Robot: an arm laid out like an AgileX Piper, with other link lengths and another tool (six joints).
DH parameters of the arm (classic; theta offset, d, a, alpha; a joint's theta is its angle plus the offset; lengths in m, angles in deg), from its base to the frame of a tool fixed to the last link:
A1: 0 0.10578 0 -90
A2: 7.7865 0 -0.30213 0
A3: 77.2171 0 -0.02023 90
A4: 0 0.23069 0 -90
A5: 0 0 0 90
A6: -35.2 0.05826 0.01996 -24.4
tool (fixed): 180 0.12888 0 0
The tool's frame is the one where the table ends.
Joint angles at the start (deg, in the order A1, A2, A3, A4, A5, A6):
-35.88 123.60 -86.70 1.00 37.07 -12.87
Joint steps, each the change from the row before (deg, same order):
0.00 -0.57 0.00 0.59 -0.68 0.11
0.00 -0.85 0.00 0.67 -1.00 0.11
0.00 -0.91 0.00 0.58 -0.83 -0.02
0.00 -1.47 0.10 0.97 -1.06 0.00
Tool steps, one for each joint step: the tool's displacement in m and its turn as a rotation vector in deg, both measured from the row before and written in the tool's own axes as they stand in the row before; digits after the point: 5 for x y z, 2 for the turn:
0.00416 0.00059 -0.00382 -0.69 1.24 0.07
0.00576 0.00117 -0.00582 -1.09 1.67 -0.06
0.00538 0.00094 -0.00627 -1.04 1.49 -0.20
0.00790 0.00048 -0.00978 -1.39 2.21 -0.17

